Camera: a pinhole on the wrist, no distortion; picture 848 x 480 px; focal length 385.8 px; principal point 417.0 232.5 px. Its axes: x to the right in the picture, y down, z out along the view. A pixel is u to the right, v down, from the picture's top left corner.
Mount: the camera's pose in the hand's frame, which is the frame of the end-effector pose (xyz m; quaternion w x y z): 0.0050 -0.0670 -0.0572 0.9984 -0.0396 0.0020 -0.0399
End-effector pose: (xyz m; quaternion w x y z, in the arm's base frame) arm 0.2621 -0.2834 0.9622 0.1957 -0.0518 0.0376 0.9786
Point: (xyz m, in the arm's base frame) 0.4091 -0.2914 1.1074
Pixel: 86 227
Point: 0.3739 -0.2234 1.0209
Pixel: 99 74
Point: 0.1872 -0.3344 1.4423
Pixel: 399 320
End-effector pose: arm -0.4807 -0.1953 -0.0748 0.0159 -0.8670 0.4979 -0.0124
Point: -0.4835 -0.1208 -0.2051
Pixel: 266 265
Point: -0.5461 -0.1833 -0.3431
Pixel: 347 346
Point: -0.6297 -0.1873 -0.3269
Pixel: 290 438
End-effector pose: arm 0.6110 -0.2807 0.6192 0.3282 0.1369 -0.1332 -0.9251
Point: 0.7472 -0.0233 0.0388
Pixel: behind the camera
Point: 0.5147 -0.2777 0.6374
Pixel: 631 276
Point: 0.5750 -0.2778 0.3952
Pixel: behind the camera
